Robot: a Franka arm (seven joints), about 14 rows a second.
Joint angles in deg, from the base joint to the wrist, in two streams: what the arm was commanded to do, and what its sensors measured. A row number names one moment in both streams.
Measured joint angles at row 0:
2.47 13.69 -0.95 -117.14 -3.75 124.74 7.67
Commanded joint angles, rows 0 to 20:
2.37 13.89 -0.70 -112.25 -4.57 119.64 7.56
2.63 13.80 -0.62 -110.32 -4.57 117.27 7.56
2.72 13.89 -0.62 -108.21 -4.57 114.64 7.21
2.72 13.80 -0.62 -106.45 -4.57 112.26 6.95
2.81 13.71 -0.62 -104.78 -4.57 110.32 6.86
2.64 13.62 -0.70 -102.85 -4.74 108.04 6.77
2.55 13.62 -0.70 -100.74 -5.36 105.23 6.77
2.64 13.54 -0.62 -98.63 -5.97 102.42 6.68
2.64 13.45 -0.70 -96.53 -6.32 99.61 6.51
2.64 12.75 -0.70 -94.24 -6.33 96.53 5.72
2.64 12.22 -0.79 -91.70 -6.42 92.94 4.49
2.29 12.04 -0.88 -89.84 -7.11 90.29 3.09
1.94 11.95 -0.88 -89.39 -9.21 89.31 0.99
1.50 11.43 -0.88 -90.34 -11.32 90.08 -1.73
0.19 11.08 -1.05 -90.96 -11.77 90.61 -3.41
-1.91 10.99 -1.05 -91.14 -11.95 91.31 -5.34
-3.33 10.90 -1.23 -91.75 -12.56 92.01 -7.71
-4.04 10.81 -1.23 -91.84 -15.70 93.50 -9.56
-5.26 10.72 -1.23 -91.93 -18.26 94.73 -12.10
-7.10 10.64 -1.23 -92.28 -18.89 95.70 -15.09
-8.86 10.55 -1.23 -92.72 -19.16 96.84 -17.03
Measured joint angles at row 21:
-5.86 11.55 -2.02 -91.23 -17.41 94.27 -13.06
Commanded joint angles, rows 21 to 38:
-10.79 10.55 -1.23 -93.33 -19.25 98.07 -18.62
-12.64 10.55 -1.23 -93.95 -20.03 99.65 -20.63
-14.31 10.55 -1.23 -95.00 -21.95 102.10 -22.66
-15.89 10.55 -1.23 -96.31 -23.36 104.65 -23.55
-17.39 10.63 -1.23 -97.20 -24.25 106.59 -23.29
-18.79 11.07 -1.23 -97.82 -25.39 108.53 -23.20
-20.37 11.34 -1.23 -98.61 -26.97 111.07 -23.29
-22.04 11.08 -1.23 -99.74 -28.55 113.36 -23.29
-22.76 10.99 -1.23 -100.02 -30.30 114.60 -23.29
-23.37 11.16 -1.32 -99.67 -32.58 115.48 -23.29
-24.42 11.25 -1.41 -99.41 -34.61 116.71 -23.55
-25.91 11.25 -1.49 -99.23 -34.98 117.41 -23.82
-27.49 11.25 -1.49 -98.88 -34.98 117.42 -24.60
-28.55 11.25 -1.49 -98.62 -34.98 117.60 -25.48
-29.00 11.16 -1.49 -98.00 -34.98 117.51 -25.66
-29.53 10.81 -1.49 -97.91 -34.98 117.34 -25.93
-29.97 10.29 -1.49 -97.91 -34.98 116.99 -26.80
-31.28 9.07 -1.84 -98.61 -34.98 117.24 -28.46
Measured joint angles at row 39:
-29.22 11.74 -2.49 -97.71 -34.01 116.92 -26.10
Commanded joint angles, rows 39 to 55:
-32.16 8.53 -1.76 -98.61 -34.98 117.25 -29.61
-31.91 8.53 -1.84 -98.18 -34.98 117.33 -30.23
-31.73 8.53 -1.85 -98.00 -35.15 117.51 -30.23
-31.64 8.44 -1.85 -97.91 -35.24 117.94 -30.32
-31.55 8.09 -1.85 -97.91 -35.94 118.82 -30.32
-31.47 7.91 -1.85 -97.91 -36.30 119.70 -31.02
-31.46 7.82 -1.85 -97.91 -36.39 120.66 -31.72
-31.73 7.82 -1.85 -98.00 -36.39 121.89 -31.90
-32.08 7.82 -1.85 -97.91 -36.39 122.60 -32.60
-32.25 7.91 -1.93 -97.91 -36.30 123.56 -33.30
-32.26 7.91 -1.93 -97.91 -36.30 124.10 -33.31
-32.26 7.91 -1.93 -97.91 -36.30 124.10 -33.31
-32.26 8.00 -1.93 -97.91 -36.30 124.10 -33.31
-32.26 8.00 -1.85 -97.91 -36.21 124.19 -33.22
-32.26 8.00 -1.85 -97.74 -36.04 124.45 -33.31
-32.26 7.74 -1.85 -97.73 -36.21 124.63 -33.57
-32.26 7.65 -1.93 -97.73 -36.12 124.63 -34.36
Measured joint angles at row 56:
-31.50 8.91 -2.67 -97.29 -35.25 123.90 -32.86
